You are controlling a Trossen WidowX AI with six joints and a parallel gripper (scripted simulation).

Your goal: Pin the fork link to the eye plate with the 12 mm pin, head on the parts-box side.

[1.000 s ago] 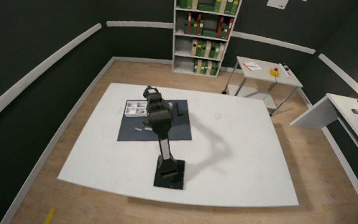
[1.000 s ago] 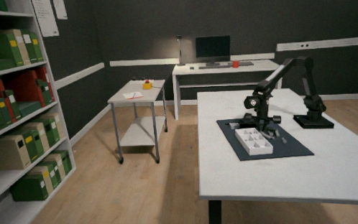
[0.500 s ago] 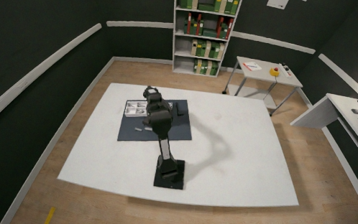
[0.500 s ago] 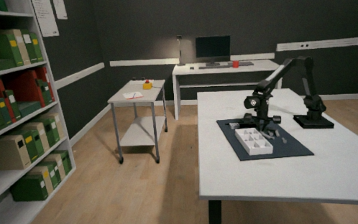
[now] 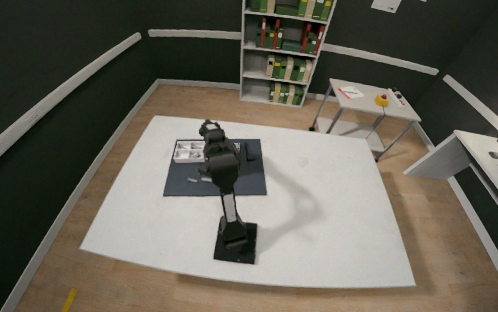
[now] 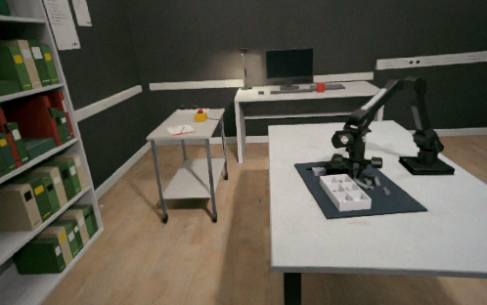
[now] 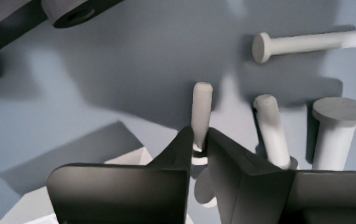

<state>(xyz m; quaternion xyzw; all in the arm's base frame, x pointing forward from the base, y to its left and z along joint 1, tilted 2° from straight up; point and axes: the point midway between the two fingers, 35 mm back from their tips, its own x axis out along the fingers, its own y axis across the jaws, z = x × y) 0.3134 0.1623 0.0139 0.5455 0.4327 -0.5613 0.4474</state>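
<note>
Right now the dark blue mat is 20 mm ahead of my hand, 10 mm to the left of it and 50 mm below it. Also, from my hand: eye plate: 60 mm ahead, 90 mm to the right, 30 mm below; then pin: 10 mm to the right, 30 mm below; then white parts box: 60 mm ahead, 120 mm to the left, 30 mm below.
</note>
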